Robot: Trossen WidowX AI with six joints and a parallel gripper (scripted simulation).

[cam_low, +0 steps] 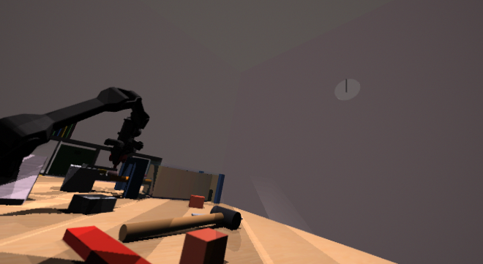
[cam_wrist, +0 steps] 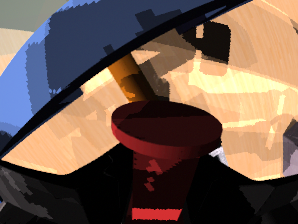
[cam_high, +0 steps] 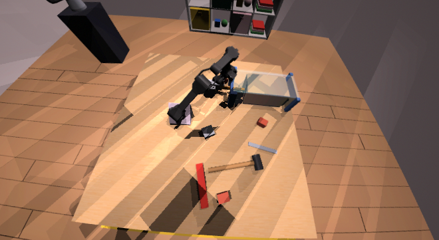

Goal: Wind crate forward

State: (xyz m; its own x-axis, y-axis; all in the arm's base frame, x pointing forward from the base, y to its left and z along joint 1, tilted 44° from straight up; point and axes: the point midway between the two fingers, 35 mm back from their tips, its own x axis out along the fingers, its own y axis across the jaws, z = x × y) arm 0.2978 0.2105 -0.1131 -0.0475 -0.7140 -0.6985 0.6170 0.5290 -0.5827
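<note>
Right now the winch handle is 4 cm behind my gripper tip and 1 cm below it. The rest, counted from my gripper tip: red grip (2 cm above); then blue steel frame (6 cm ahead, 1 cm below); then winch (12 cm behind, 8 cm below).
</note>
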